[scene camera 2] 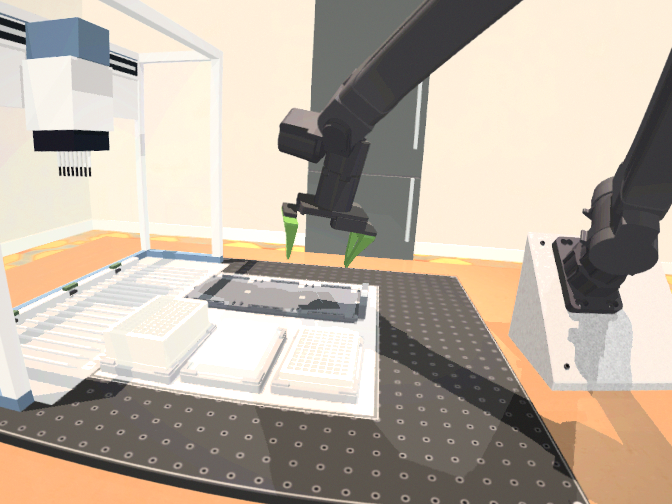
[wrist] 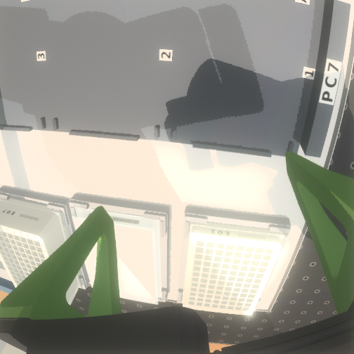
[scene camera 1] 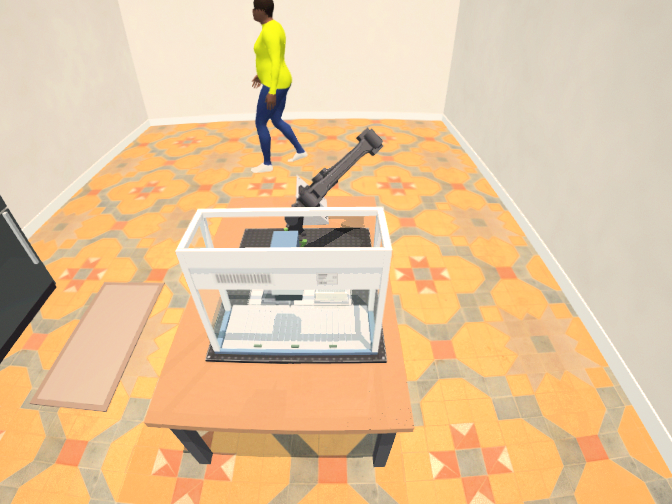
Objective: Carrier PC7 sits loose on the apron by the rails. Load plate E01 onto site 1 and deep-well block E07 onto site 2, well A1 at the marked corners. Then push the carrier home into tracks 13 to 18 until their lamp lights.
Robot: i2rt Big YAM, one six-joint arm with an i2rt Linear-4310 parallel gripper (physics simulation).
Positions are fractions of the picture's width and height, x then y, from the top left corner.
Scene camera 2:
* gripper: 0.47, 0.52
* grey carrier: 0.50, 0.60
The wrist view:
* gripper: 0.55, 0.53
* grey carrier: 0.74, 0.24
